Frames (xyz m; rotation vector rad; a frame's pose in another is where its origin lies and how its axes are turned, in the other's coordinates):
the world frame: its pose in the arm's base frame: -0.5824 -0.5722 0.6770 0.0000 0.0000 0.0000
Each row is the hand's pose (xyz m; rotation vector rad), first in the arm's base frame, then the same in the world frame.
Working: the arm's base frame: its pose in the world frame: 0.5824 0.5722 -0.6770 0.0000 0.0000 0.0000

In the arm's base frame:
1: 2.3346 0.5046 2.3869 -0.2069 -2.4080 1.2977
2: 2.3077 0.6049 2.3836 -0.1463 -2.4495 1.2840
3: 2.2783 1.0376 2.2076 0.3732 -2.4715 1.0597
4: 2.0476 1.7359 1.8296 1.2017 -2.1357 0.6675
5: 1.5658 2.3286 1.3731 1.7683 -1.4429 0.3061
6: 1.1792 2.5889 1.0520 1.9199 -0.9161 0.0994
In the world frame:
1: 2.9170 1.0768 1.7099 -0.2069 -2.4080 1.2977
2: 2.8901 1.1771 1.7066 -0.1463 -2.4495 1.2840
3: 2.8607 1.6098 1.5306 0.3732 -2.4715 1.0597
4: 2.6300 2.3081 1.1526 1.2017 -2.1357 0.6675
5: 2.1482 2.9008 0.6961 1.7683 -1.4429 0.3061
6: 1.7616 3.1611 0.3750 1.9199 -0.9161 0.0994

